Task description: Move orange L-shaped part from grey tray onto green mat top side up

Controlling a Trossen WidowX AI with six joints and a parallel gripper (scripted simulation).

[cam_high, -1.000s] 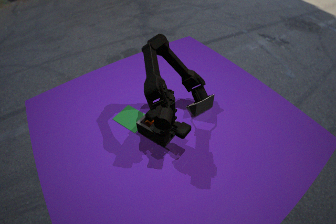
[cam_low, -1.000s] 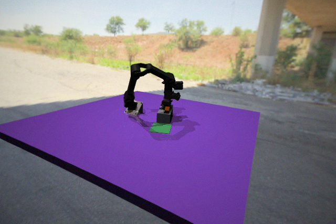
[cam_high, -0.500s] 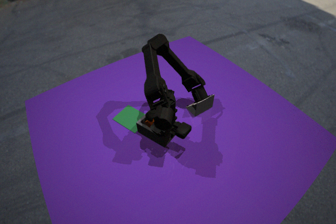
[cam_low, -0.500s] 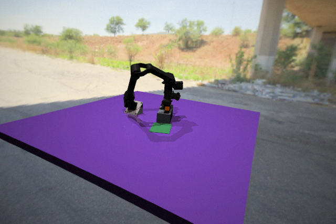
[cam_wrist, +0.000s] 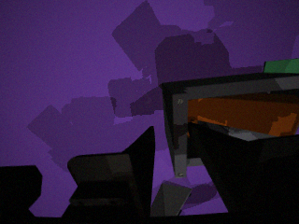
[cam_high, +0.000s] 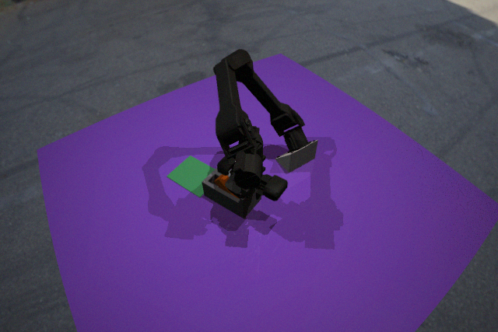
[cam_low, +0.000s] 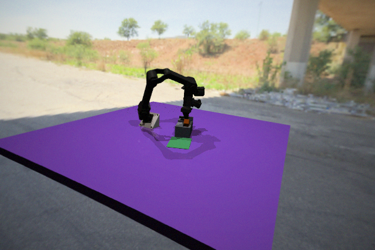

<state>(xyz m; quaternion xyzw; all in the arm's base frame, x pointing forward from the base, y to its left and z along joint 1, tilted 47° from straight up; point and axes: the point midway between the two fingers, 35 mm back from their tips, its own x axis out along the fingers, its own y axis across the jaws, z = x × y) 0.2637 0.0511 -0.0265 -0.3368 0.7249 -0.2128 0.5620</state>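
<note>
Now: gripper tip 10 mm short of the orange L-shaped part, 50 mm to the left of it and 30 mm above it. The rest, counted from my gripper tip: green mat: 50 mm ahead, 220 mm to the right, 80 mm below.
</note>
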